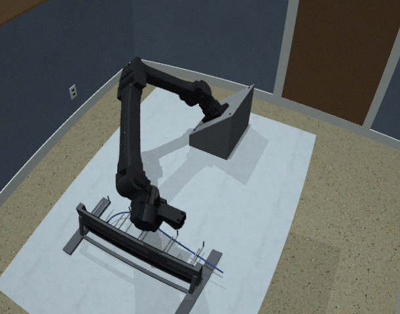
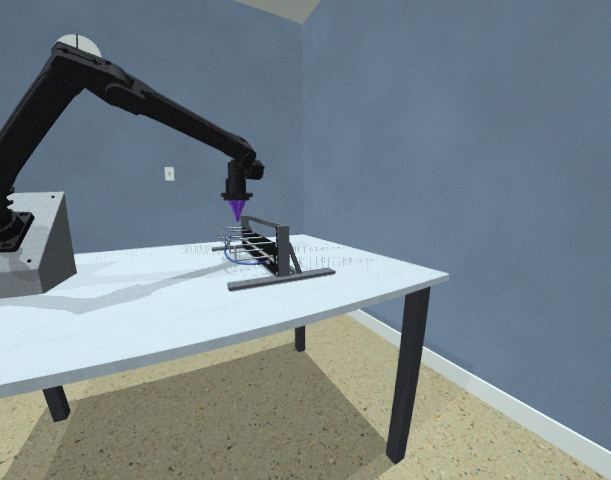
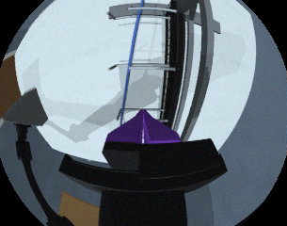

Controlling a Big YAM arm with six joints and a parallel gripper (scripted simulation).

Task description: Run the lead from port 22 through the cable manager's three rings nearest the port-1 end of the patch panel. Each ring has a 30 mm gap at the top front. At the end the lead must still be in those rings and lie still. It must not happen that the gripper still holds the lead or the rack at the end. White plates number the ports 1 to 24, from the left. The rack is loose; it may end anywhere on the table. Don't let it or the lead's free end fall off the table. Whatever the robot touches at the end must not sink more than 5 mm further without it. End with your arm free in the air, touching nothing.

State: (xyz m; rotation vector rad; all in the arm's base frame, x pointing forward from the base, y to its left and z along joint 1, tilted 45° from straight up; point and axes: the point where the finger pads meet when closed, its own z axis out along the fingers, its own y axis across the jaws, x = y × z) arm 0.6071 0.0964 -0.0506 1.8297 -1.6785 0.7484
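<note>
Right now the dark rack is 80 mm below my hand, 70 mm ahead of it and 40 mm to the right of it.
</note>
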